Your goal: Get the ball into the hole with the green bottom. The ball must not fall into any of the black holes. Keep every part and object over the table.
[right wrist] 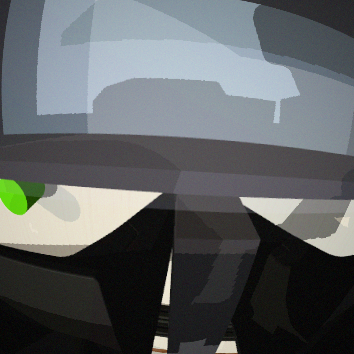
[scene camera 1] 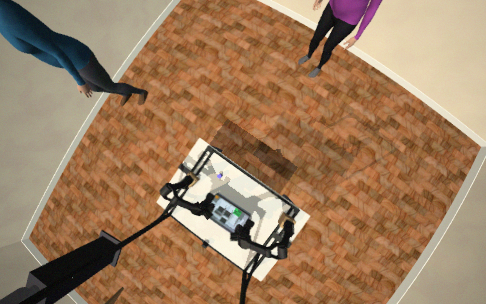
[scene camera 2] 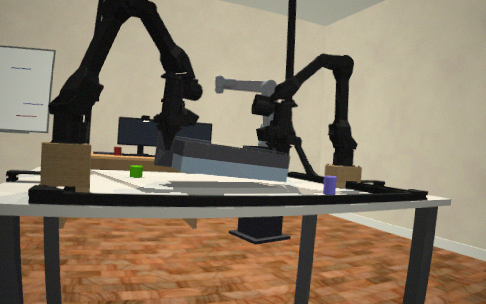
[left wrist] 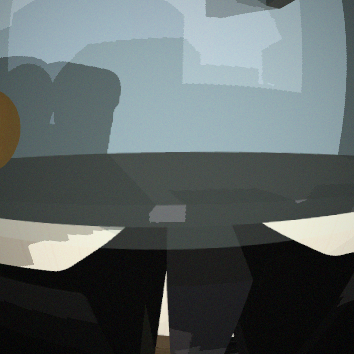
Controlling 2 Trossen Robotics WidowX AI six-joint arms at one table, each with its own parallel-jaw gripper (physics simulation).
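Note:
A grey-blue box [scene camera 1: 231, 202] [scene camera 2: 230, 166] is held above the table, its end at my left gripper lower in scene camera 2. An orange ball [scene camera 1: 216, 197] [left wrist: 7, 130] is inside, near that end, at the left edge of the left wrist view. The hole with the green bottom [scene camera 1: 237, 212] is nearer my right gripper. Dark holes [scene camera 1: 218, 216] lie between the ball's end and the green. My left gripper [scene camera 1: 210, 207] [scene camera 2: 274, 146] [left wrist: 200, 242] is shut on the box's end. My right gripper [scene camera 1: 241, 231] [scene camera 2: 168, 144] [right wrist: 193, 201] is shut on the opposite end.
A purple cylinder [scene camera 1: 220, 175] [scene camera 2: 329, 185] and a green cylinder [scene camera 2: 136, 171] [right wrist: 14, 196] stand on the white table [scene camera 1: 260, 272] [scene camera 2: 150, 209], apart from the box. A black frame bar [scene camera 2: 240, 198] runs along the table edge. Two people stand beyond the table.

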